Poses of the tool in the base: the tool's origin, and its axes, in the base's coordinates. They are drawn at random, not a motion.
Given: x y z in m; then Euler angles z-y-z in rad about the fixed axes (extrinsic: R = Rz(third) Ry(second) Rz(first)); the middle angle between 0 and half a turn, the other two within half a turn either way.
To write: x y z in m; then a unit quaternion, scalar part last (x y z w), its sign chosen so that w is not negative. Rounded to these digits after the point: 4 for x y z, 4 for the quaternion.
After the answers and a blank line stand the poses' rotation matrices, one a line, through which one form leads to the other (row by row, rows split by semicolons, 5 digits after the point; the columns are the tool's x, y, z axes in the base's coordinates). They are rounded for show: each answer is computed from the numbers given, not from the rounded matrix.
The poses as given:
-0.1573, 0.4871, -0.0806, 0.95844, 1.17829, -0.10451
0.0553, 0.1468, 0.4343, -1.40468, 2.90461, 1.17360
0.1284, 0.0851, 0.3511, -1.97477, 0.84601, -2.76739
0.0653, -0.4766, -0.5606, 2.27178, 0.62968, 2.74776
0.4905, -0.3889, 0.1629, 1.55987, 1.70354, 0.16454
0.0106, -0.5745, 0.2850, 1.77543, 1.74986, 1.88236
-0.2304, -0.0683, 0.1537, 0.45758, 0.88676, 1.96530
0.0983, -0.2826, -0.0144, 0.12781, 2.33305, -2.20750
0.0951, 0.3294, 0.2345, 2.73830, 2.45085, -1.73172
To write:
-0.1573, 0.4871, -0.0806, 0.2816, 0.4790, 0.3443, 0.7568
0.0553, 0.1468, 0.4343, -0.9539, 0.2760, -0.0136, 0.1174
0.1284, 0.0851, 0.3511, -0.1585, -0.3787, 0.6351, 0.6543
0.0653, -0.4766, -0.5606, 0.0730, -0.3009, -0.5616, 0.7673
0.4905, -0.3889, 0.1629, 0.4834, 0.5766, 0.5001, 0.4286
0.0106, -0.5745, 0.2850, 0.0410, -0.7664, -0.6198, 0.1636
-0.2304, -0.0683, 0.1537, -0.2936, 0.3128, 0.8456, 0.3177
0.0983, -0.2826, -0.0144, 0.8457, 0.3607, -0.3392, 0.1992
0.0951, 0.3294, 0.2345, 0.7409, -0.5800, 0.1633, 0.2966

0.30403 -0.25133 0.91891; 0.79090 0.60431 -0.09639; -0.53109 0.75607 0.38251
0.84728 -0.52333 0.09082; -0.52973 -0.82007 0.21649; -0.03882 -0.23154 -0.97205
-0.09354 -0.71111 -0.69683; 0.95113 0.14304 -0.27365; 0.29427 -0.68838 0.66298
0.18812 0.81786 -0.54380; -0.90573 0.35858 0.22597; 0.37981 0.45003 0.80822
-0.16522 0.12877 0.97782; 0.98620 0.03246 0.16236; -0.01083 0.99114 -0.13235
-0.94309 0.13997 -0.30165; -0.26570 0.22829 0.93664; 0.19996 0.96348 -0.17811
-0.62574 -0.72091 -0.29788; 0.35357 -0.60254 0.71550; -0.69530 0.34239 0.63193
0.50971 0.74517 -0.43003; 0.47493 -0.66047 -0.58156; -0.71738 0.09219 -0.69055
0.27379 -0.95636 -0.10208; -0.76266 -0.15121 -0.62888; 0.58600 0.25003 -0.77077

